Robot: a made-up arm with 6 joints.
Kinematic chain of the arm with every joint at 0, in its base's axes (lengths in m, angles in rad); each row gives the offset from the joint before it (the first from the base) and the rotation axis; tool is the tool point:
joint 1: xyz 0 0 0.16 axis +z
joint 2: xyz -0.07 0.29 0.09 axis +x
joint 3: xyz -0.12 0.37 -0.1 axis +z
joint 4: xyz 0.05 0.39 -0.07 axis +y
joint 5: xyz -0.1 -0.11 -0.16 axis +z
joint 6: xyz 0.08 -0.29 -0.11 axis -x
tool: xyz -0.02 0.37 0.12
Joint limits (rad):
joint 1: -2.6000..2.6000
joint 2: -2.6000..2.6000
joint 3: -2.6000..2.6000
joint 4: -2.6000..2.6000
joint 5: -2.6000..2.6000
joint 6: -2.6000..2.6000
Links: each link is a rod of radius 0.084 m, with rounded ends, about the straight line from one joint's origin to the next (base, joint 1, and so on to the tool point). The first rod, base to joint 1, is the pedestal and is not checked.
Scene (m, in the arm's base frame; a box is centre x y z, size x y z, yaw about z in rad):
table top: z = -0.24
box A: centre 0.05 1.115 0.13 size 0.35 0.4 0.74 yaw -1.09
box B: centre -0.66 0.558 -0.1 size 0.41 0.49 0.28 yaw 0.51
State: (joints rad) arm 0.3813 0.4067 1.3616 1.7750 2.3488 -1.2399
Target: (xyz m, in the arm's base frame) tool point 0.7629 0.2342 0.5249
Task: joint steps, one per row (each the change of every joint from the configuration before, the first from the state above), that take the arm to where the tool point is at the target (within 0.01 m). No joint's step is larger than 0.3 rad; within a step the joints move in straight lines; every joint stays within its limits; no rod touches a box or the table.
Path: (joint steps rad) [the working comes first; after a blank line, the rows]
Joints at the target: -1.8821 0.6288 1.3334 1.7440 2.6000 -0.2601
Straight joint move there: touches box A.

1: -0.2370 0.2632 -0.0917 -0.0608 -0.0670 0.1867
2: -0.2370 0.2633 -0.0918 -0.0607 -0.0669 0.1866
3: -0.2370 0.2632 -0.0917 -0.0608 -0.0670 0.1867
4: -0.2371 0.2633 -0.0917 -0.0607 -0.0669 0.1866
5: -0.2370 0.2632 -0.0917 -0.0608 -0.0670 0.1867
6: -0.2370 0.2632 -0.0918 -0.0608 -0.0669 0.1866
7: -0.1682 -0.2714 0.1045 0.0668 0.1306 -0.0280
8: -0.1683 -0.2715 0.1044 0.0667 0.1306 -0.0280
9: -0.1683 -0.2714 0.1045 0.0667 0.1305 -0.0281
10: -0.1683 -0.2715 0.1044 0.0667 0.1306 -0.0280
11: -0.1682 -0.2715 0.1044 0.0667 0.1306 -0.0280

